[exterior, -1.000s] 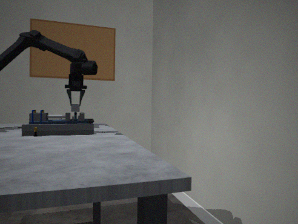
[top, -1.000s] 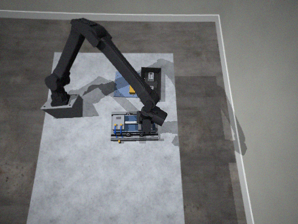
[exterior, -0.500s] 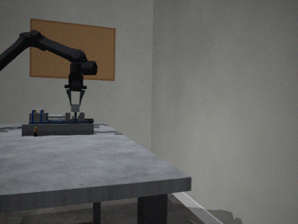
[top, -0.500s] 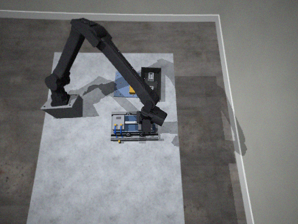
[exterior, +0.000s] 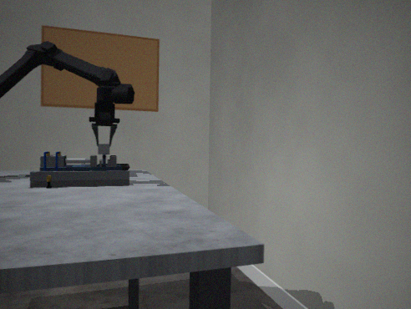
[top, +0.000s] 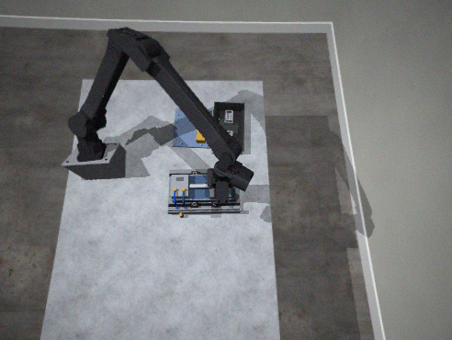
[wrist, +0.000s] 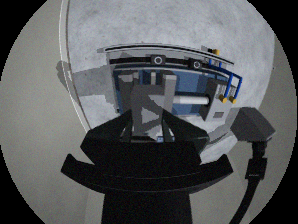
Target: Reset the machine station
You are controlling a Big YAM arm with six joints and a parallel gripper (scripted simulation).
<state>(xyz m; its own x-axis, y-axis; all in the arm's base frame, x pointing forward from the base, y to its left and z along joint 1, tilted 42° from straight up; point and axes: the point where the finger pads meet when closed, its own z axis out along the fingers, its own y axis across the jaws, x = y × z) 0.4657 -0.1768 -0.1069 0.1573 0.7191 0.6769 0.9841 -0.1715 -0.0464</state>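
My gripper is now 20 mm above the gray block. The rest, counted from my hand: yellow brass blank 40 mm behind, 260 mm to the left, 110 mm below; then vise 70 mm behind, 20 mm to the left, 100 mm below; then blue infeed plate 70 mm behind, 320 mm to the left, 130 mm below.
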